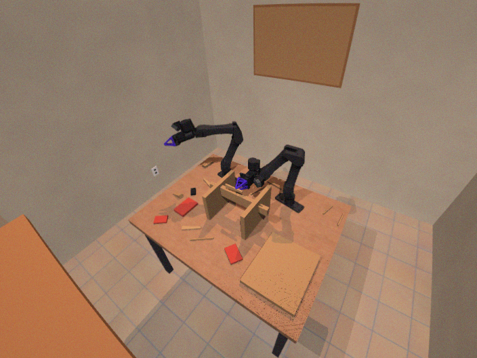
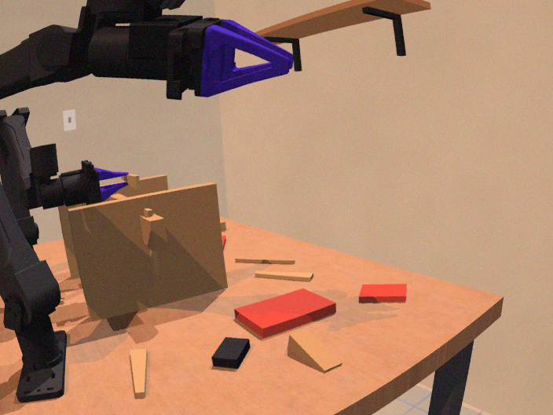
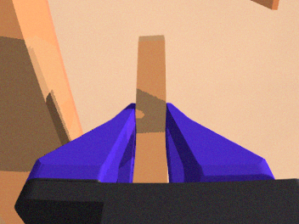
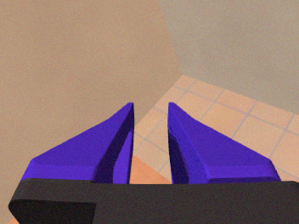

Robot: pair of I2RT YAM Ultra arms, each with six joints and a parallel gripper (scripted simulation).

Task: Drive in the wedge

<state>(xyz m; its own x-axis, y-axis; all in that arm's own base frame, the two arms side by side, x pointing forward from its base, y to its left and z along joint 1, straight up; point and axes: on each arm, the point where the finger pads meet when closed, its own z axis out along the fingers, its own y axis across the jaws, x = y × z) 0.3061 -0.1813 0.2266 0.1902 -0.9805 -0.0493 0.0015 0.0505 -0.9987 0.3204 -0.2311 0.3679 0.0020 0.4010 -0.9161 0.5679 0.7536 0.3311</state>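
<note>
My right hand is 1 cm past the rail, 56 cm to the right of it and 22 cm above it. The rest, counted from my right hand: black block: 16 cm to the left, 36 cm below; then flat panel: 19 cm ahead, 96 cm to the left, 35 cm below.
My left gripper is now 1 cm past the rail and 8 cm above it. The rest, counted from my left hand: black block 40 cm to the right, 22 cm below; then flat panel 20 cm ahead, 40 cm to the left, 21 cm below.
</note>
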